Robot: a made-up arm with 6 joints.
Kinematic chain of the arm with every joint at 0, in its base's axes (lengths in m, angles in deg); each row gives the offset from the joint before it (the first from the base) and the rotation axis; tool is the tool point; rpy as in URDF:
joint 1: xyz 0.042 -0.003 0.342 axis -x
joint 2: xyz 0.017 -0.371 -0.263 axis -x
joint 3: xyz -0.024 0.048 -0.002 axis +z
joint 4: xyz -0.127 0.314 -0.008 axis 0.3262 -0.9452 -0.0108
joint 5: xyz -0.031 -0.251 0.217 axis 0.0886 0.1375 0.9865
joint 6: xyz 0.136 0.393 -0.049 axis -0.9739 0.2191 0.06
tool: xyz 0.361 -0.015 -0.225 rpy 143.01 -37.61 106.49
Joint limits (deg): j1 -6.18..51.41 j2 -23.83..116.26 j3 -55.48..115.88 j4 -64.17..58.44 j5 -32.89..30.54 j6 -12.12..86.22
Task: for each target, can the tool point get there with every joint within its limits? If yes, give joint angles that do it. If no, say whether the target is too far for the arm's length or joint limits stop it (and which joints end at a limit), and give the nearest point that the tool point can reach.
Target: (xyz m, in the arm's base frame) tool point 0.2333 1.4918 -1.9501
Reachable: no: too far | nearest point 0.0865 0.1590 -0.5045 | short by 1.972 m
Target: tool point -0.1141 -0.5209 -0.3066
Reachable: yes | joints 0.30 56.34 77.02 -50.31 -3.40 49.15
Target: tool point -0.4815 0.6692 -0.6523
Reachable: no: joint limits stop it (at a limit: joint 1, joint 4, joint 5, joint 6) | nearest point -0.2430 0.2218 -0.3462 | short by 0.592 m
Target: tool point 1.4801 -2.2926 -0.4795
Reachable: no: too far | nearest point 0.4492 -1.0007 -0.0160 | short by 1.717 m
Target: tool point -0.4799 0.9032 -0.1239
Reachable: no: joint limits stop it (at a limit: joint 1, joint 4, joint 5, joint 6) | nearest point -0.2364 0.3384 -0.0494 | short by 0.620 m
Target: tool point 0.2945 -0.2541 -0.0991
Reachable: yes | joints 36.55 29.41 22.30 7.16 -11.90 3.56
